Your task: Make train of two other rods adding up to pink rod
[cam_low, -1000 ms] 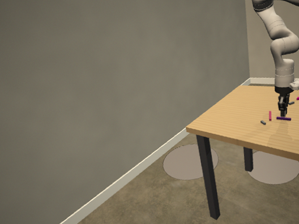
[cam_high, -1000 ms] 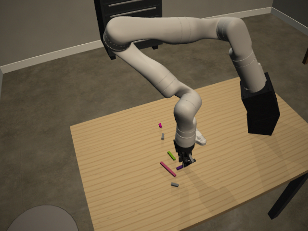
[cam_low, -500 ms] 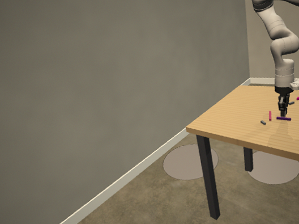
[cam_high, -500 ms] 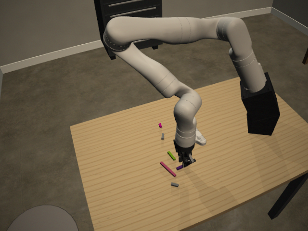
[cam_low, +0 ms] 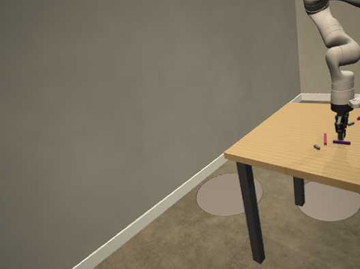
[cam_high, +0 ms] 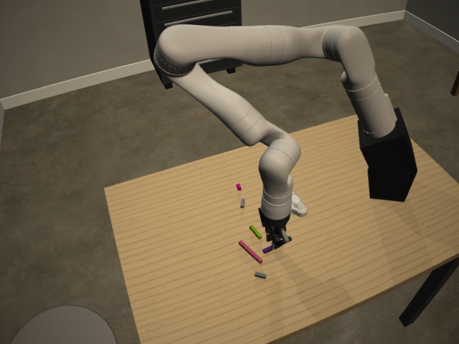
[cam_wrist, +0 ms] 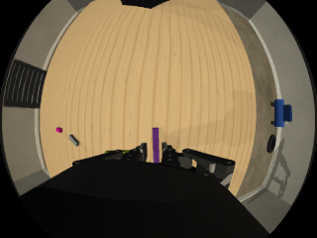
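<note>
Now: hand 4 cm above the purple rod. From my hand the other things lie so: magenta rod 7 cm behind, 24 cm to the right, 4 cm below; lime rod 7 cm to the right, 4 cm below; pink rod 6 cm ahead, 3 cm to the right, 4 cm below.
</note>
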